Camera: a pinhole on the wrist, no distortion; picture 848 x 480 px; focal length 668.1 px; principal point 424.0 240.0 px. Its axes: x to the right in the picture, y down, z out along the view. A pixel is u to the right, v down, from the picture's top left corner.
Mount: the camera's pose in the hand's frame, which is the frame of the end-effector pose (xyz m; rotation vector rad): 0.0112 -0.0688 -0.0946 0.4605 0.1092 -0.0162
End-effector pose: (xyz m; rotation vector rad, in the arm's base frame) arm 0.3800 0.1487 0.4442 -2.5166 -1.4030 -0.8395
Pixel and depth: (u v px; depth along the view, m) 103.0 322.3 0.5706
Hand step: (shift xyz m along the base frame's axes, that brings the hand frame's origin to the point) -0.1063 0.1759 -0.5399
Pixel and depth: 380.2 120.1 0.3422
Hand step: -0.1432 0.2389 -0.1827
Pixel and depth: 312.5 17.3 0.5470
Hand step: -0.2738 0.3625 -0.3529
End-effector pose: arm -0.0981 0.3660 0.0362 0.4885 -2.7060 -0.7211
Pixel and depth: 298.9 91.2 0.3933
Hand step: 0.0200 -0.1586 -0.3602
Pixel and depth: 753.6 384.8 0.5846
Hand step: -0.4379 -0.1265 -0.4142
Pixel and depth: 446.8 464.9 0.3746
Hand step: -0.1374 -0.0025 -0.2942
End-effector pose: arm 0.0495 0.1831 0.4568 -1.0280 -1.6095 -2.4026
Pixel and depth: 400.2 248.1 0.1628
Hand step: -0.0487 0.1127 -0.0868
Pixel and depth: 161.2 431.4 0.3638
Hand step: 0.1545 0.2811 -0.0947
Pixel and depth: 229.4 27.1 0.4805
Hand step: 0.0308 0.4003 -0.3191
